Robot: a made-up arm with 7 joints. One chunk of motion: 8 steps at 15 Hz.
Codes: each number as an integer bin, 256 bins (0 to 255) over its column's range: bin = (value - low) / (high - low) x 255, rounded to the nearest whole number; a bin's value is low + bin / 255 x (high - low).
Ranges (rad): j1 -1.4..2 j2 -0.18..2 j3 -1.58..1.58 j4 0..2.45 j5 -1.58..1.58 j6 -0.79..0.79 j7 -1.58..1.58
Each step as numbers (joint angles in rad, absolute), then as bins.
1 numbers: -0.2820 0.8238 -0.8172 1.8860 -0.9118 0.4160 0.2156
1 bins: 84 117 62 196 54 195 145
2 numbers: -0.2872 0.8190 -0.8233 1.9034 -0.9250 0.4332 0.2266
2 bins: 83 117 61 198 53 197 146
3 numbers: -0.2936 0.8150 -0.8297 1.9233 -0.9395 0.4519 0.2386
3 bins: 83 116 61 200 52 200 147
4 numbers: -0.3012 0.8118 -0.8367 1.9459 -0.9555 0.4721 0.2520
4 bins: 82 116 60 203 50 204 148
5 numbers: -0.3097 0.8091 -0.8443 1.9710 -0.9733 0.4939 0.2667
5 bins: 82 116 59 205 49 207 149
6 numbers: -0.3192 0.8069 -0.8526 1.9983 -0.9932 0.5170 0.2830
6 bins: 81 115 59 208 47 211 150
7 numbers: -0.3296 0.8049 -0.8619 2.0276 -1.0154 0.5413 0.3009
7 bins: 80 115 58 211 46 215 152
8 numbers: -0.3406 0.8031 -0.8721 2.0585 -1.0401 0.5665 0.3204
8 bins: 79 115 57 214 44 219 153
